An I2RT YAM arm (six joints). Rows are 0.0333 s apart.
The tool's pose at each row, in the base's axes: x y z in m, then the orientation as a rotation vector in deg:
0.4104, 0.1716, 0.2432, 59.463, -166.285, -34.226
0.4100, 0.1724, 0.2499, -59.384, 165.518, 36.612
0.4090, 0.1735, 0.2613, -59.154, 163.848, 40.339
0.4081, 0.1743, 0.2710, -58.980, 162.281, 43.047
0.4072, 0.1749, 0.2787, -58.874, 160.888, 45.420
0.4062, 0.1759, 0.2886, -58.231, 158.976, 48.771
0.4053, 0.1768, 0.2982, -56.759, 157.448, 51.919
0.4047, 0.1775, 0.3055, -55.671, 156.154, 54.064
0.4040, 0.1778, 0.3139, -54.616, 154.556, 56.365
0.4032, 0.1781, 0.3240, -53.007, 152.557, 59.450
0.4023, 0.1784, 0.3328, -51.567, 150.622, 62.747
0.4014, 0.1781, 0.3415, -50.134, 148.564, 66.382
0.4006, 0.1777, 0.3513, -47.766, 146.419, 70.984
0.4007, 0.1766, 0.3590, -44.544, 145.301, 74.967
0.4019, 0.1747, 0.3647, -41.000, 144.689, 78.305
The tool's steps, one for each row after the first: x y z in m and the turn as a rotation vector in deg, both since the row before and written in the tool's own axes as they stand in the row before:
-0.0010, 0.0032, -0.0059, -1.336, -0.972, -0.211
-0.0015, 0.0056, -0.0099, -2.151, -1.569, -0.375
-0.0014, 0.0050, -0.0083, -1.542, -1.393, -0.405
-0.0011, 0.0043, -0.0064, -1.382, -1.182, -0.379
-0.0019, 0.0057, -0.0080, -1.942, -1.799, -0.246
-0.0021, 0.0057, -0.0075, -1.790, -1.822, 0.347
-0.0019, 0.0045, -0.0055, -1.215, -1.454, 0.177
-0.0020, 0.0050, -0.0065, -1.332, -1.646, 0.051
-0.0026, 0.0061, -0.0076, -1.816, -2.135, 0.264
-0.0024, 0.0057, -0.0063, -2.040, -1.921, 0.284
-0.0022, 0.0055, -0.0064, -2.325, -1.905, 0.320
-0.0029, 0.0064, -0.0069, -2.929, -2.213, 0.973
-0.0026, 0.0045, -0.0057, -2.390, -1.826, 1.849
-0.0025, 0.0025, -0.0050, -1.903, -1.603, 2.173

